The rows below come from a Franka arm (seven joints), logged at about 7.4 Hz.
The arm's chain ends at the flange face. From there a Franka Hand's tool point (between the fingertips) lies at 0.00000 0.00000 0.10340 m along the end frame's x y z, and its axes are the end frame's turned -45 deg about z.
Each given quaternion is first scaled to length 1.
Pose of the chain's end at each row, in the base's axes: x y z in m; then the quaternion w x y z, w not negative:
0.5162 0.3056 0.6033 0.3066 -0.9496 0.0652 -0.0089
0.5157 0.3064 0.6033 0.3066 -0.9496 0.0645 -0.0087
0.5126 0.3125 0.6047 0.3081 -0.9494 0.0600 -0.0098
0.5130 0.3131 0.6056 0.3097 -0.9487 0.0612 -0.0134
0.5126 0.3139 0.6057 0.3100 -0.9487 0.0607 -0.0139
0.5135 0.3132 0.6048 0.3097 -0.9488 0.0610 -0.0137
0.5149 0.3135 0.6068 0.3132 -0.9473 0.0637 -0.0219
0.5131 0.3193 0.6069 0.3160 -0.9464 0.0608 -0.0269
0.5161 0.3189 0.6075 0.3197 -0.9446 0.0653 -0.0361
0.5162 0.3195 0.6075 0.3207 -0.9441 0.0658 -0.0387
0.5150 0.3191 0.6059 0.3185 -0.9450 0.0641 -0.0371
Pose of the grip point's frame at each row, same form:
0.5221 0.3657 0.5194 0.2798 -0.9022 -0.3031 -0.1255
0.5215 0.3665 0.5194 0.2799 -0.9020 -0.3038 -0.1254
0.5183 0.3729 0.5210 0.2809 -0.9001 -0.3079 -0.1270
0.5195 0.3737 0.5221 0.2810 -0.9000 -0.3065 -0.1309
0.5192 0.3745 0.5222 0.2811 -0.8997 -0.3070 -0.1315
0.5201 0.3738 0.5213 0.2809 -0.8999 -0.3067 -0.1312
0.5233 0.3746 0.5238 0.2810 -0.8996 -0.3037 -0.1401
0.5223 0.3808 0.5243 0.2817 -0.8976 -0.3060 -0.1458
0.5275 0.3809 0.5255 0.2815 -0.8977 -0.3011 -0.1557
0.5281 0.3816 0.5257 0.2815 -0.8974 -0.3005 -0.1585
0.5265 0.3809 0.5238 0.2801 -0.8976 -0.3024 -0.1562

